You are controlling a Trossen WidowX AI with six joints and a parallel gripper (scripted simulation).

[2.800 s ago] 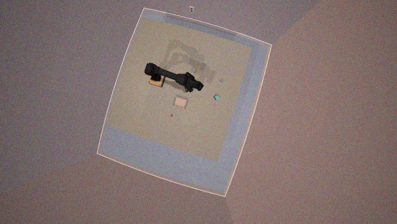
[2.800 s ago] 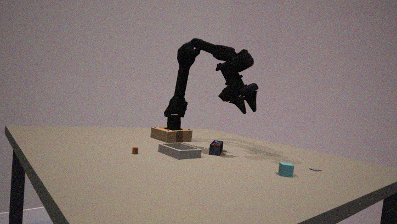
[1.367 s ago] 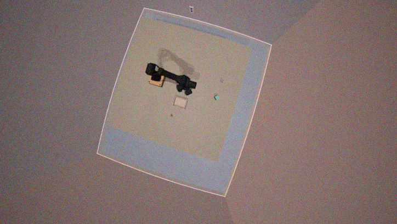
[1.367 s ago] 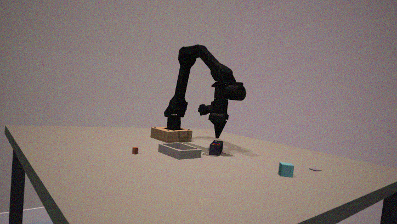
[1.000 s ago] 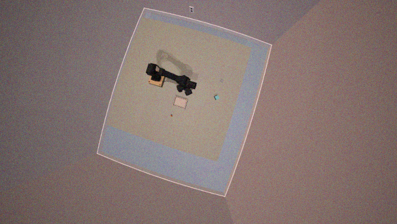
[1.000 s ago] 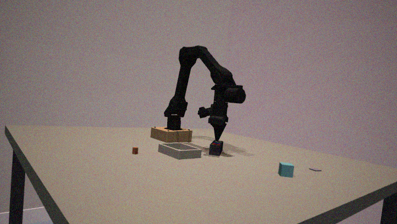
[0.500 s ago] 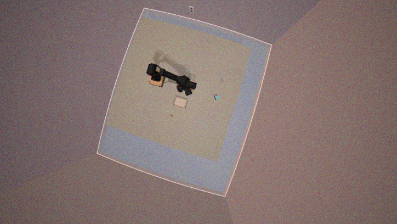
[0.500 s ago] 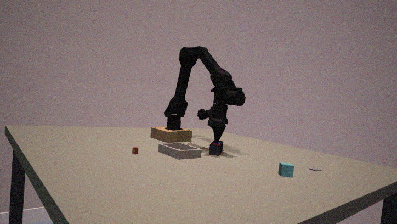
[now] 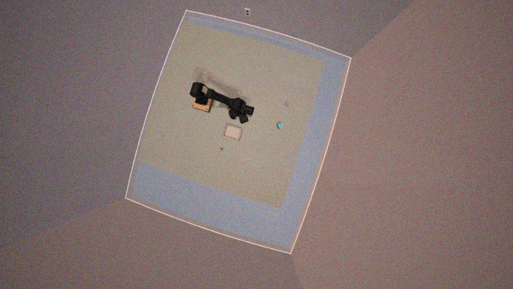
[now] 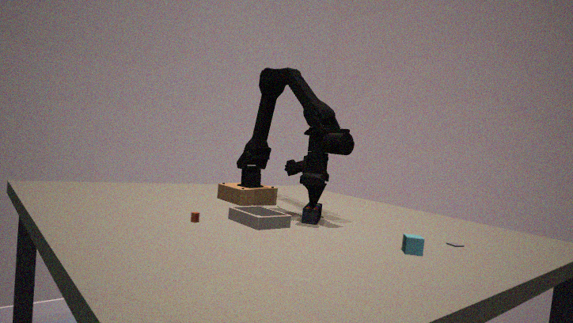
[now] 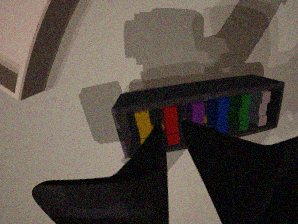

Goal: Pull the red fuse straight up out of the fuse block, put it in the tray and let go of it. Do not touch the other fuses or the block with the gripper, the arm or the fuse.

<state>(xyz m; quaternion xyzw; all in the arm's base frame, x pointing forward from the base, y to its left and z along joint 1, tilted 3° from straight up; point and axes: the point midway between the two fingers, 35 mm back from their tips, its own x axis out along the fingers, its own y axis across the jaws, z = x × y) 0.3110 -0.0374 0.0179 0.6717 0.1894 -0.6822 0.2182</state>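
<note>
The red fuse lies 1 cm below my gripper tip. The rest, counted from my gripper tip: grey tray 4 cm behind, 16 cm to the right, 3 cm below; teal cube 32 cm ahead, 4 cm to the right, 2 cm below; yellow fuse 1 cm ahead, 2 cm to the right, 1 cm below.
</note>
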